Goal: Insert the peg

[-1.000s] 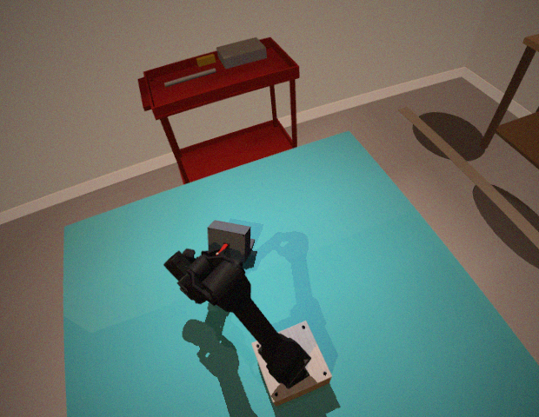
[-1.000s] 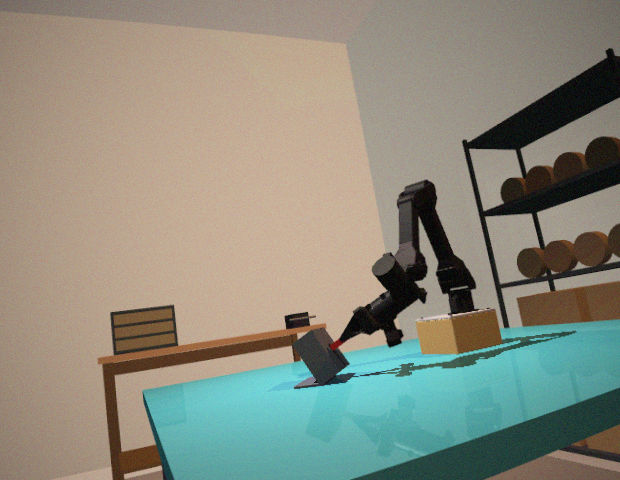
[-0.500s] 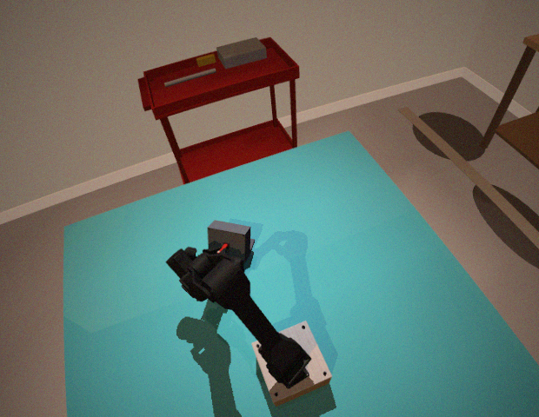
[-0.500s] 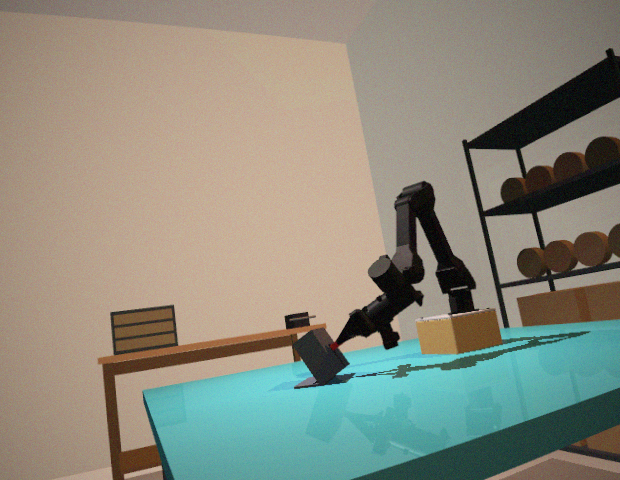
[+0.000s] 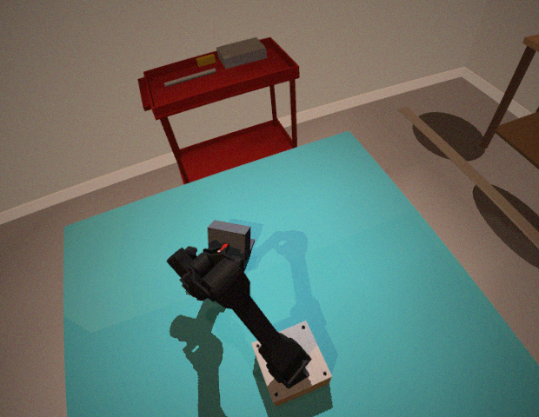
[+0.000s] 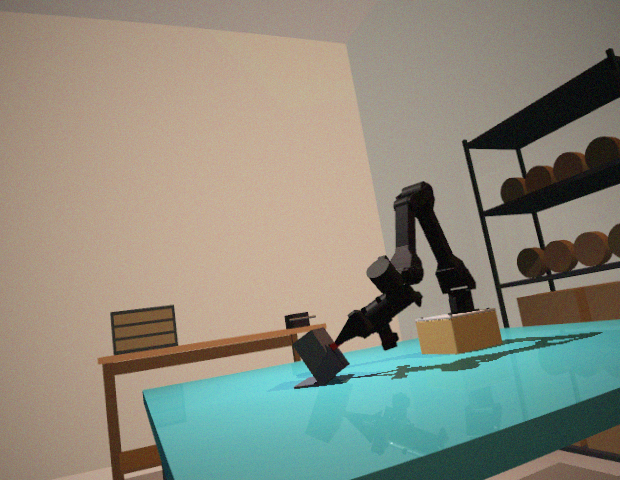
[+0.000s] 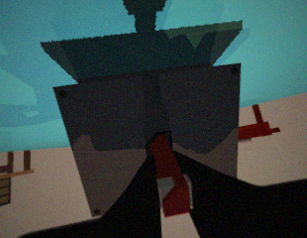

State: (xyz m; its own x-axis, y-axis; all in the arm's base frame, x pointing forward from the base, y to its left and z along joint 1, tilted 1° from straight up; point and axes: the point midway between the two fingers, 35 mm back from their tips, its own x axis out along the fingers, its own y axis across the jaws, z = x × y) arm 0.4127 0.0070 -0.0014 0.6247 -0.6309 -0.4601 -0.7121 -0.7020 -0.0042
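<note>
My gripper tip is 10 mm past the red peg, 10 mm to the right of it and 10 mm below it. Round my gripper tip: grey sloped panel 30 mm ahead, 30 mm to the right, 20 mm below.
</note>
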